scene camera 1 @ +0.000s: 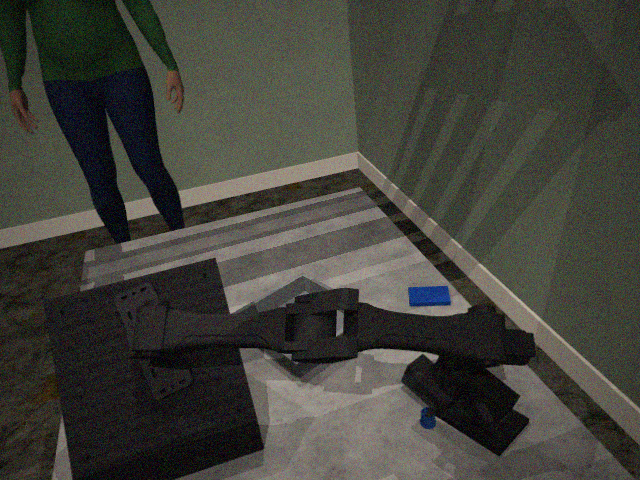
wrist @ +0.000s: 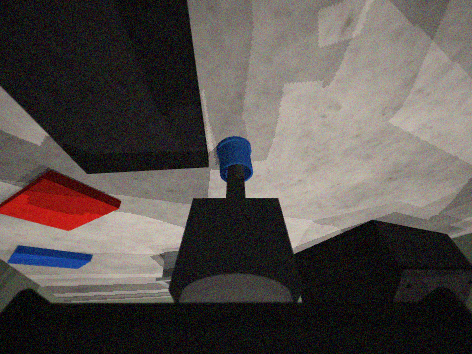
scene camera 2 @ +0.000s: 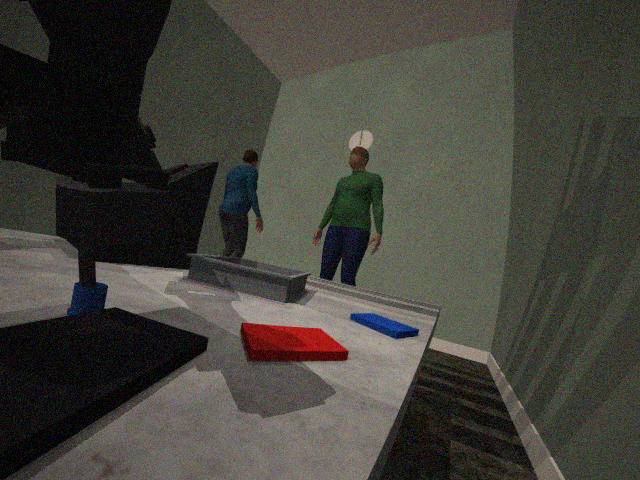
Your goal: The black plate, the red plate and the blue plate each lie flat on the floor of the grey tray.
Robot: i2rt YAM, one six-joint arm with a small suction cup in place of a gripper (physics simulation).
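Places are measured from the arm's base along level axes (x down, y left, z ahead), in metres.
Pixels of known places: hand, tool point: (scene camera 1: 424, 424) (wrist: 235, 148) (scene camera 2: 89, 319); arm's base, link origin: (scene camera 1: 153, 339).
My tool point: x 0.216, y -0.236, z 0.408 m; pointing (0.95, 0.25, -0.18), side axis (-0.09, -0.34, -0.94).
Note:
For each thing: its top centre in the pictures, then the offset to it from my tool point.
- black plate, top centre: (wrist: 103, 86) (scene camera 2: 74, 348) (scene camera 1: 479, 413) dx -0.018, dy -0.040, dz +0.091 m
- red plate, top centre: (scene camera 2: 292, 337) (wrist: 59, 210) dx -0.016, dy +0.114, dz +0.153 m
- blue plate, top centre: (scene camera 2: 384, 321) (wrist: 50, 262) (scene camera 1: 429, 294) dx -0.018, dy +0.309, dz +0.219 m
- grey tray, top centre: (scene camera 1: 300, 312) (scene camera 2: 259, 265) dx -0.057, dy +0.363, dz -0.093 m
My gripper (scene camera 1: 427, 419) (scene camera 2: 86, 304) (wrist: 234, 150) is a small blue suction cup; it is bare, with no plate on it. It hangs beside the black plate (scene camera 2: 87, 356) (wrist: 125, 85), apart from it sideways in the wrist view; its height over the table is hard to tell. In scene camera 1 I cannot make out the black plate near the dark wrist. The red plate (scene camera 2: 294, 342) (wrist: 60, 202) lies flat on the table and is hidden in scene camera 1. The blue plate (scene camera 1: 429, 296) (scene camera 2: 383, 325) (wrist: 50, 257) lies flat farther back. The grey tray (scene camera 1: 303, 284) (scene camera 2: 240, 276) stands partly under the arm.
The dark arm (scene camera 1: 429, 333) stretches over the tray from the black base block (scene camera 1: 149, 382) (scene camera 2: 129, 227). The table's edge (scene camera 2: 408, 395) runs beyond the red and blue plates. Two people stand behind the table. The room is dim, with patchy shadows on the table.

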